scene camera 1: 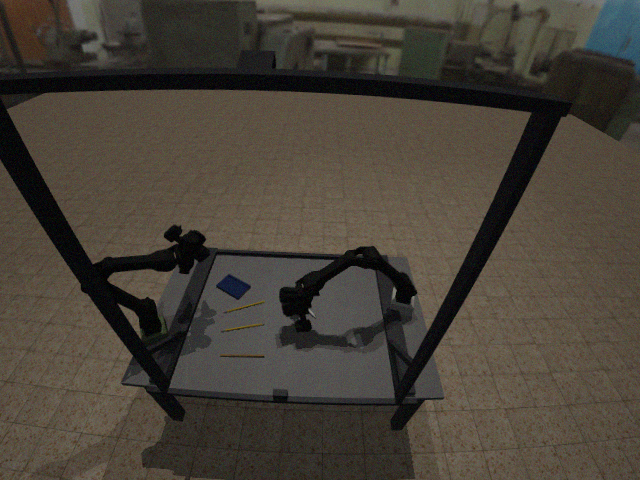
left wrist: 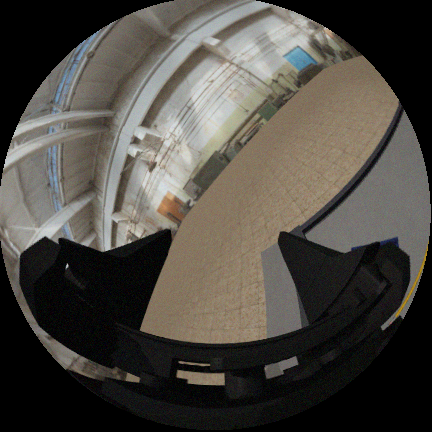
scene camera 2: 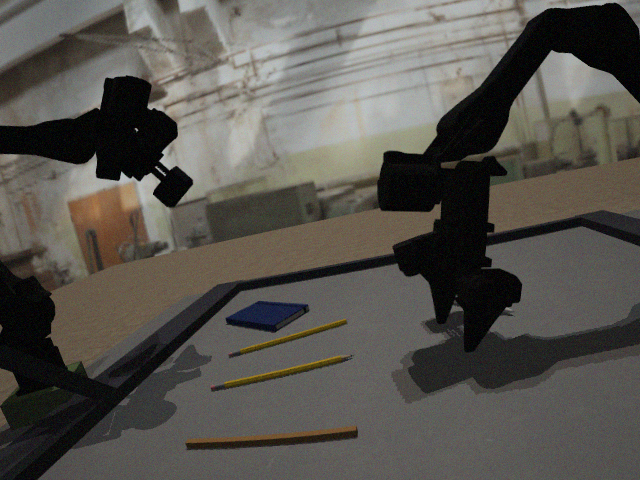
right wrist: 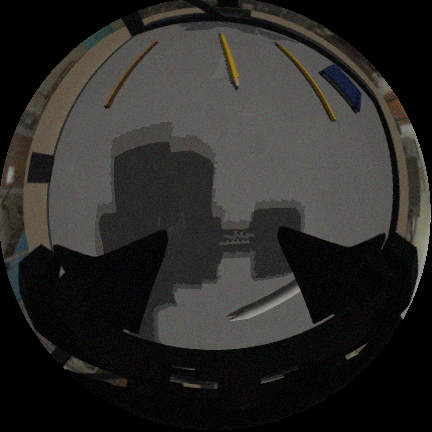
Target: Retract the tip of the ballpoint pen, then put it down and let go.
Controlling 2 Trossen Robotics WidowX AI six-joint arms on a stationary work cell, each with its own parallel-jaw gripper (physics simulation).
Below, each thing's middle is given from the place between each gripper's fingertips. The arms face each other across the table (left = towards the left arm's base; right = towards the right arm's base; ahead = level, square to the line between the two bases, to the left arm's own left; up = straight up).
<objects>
My left gripper is now 32 cm above the blue notebook (scene camera 2: 271,316), 14 cm to the left of it and 4 cm past it.
My right gripper is now 27 cm to the right of the blue notebook, 24 cm short of it and 1 cm below it.
</objects>
